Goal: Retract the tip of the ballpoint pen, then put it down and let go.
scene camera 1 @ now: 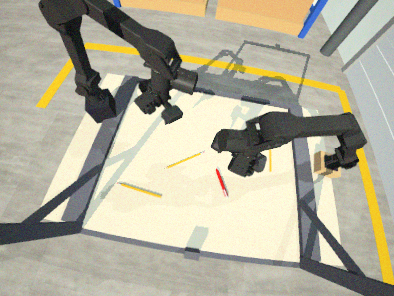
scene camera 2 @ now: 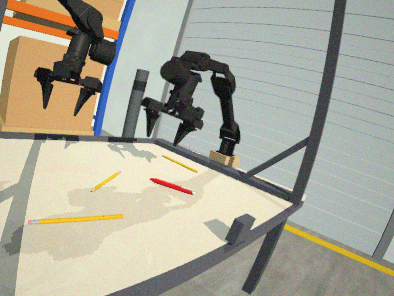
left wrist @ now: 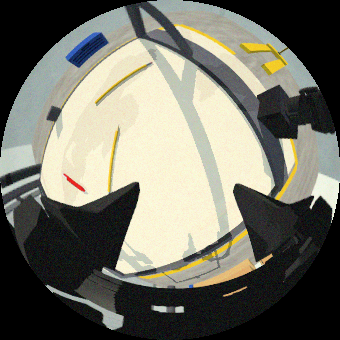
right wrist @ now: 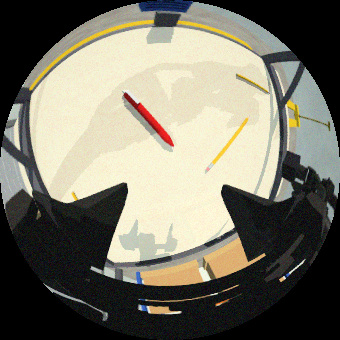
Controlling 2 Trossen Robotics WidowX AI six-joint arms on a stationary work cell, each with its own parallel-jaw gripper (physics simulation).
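Frame: origin at the left arm's base, x ahead, y left, z up, level; centimetres.
Where they show: left gripper, fingertip midpoint: (scene camera 1: 159, 115) (scene camera 2: 59, 112) (left wrist: 189, 187) (right wrist: 291, 187); right gripper, fingertip midpoint: (scene camera 1: 228, 158) (scene camera 2: 161, 141) (right wrist: 176, 188); left arm's base, origin of the base link: (scene camera 1: 96, 98) (left wrist: 290, 110) (right wrist: 296, 169); right arm's base, origin of the base link: (scene camera 1: 330, 163) (scene camera 2: 225, 153).
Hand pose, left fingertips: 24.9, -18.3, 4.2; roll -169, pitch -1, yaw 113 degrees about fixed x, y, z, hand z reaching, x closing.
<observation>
Each offset is from my left fingertips to the top centre of the thing, as dx, dy, dz. Level surfaces: height alone.
The red ballpoint pen @[+18.6, -28.2, -13.2] (scene camera 1: 222, 182) (scene camera 2: 172, 186) (left wrist: 75, 183) (right wrist: 152, 121) lies flat on the table @[dz -14.8] (scene camera 1: 200, 215) (scene camera 2: 165, 250). In the right wrist view its white clip end is at the upper left and its red pointed end at the lower right. The frames do not show clearly whether the writing tip stands out. My right gripper (scene camera 1: 249, 168) (scene camera 2: 162, 140) (right wrist: 176, 188) is open and empty, above the table behind the pen in scene camera 2. My left gripper (scene camera 1: 160, 110) (scene camera 2: 61, 111) (left wrist: 189, 187) is open and empty, high and farther left, away from the pen.
One yellow pencil @[+6.2, -14.7, -14.0] (scene camera 1: 185, 159) (scene camera 2: 106, 181) (right wrist: 227, 145) lies left of the pen in scene camera 1. Another pencil @[-14.6, -22.4, -14.1] (scene camera 1: 140, 189) (scene camera 2: 76, 219) (left wrist: 124, 82) lies farther left. A third pencil @[+45.9, -21.0, -14.1] (scene camera 1: 270, 160) (scene camera 2: 180, 164) lies beside the right gripper in scene camera 1. Dark frame bars edge the table.
</observation>
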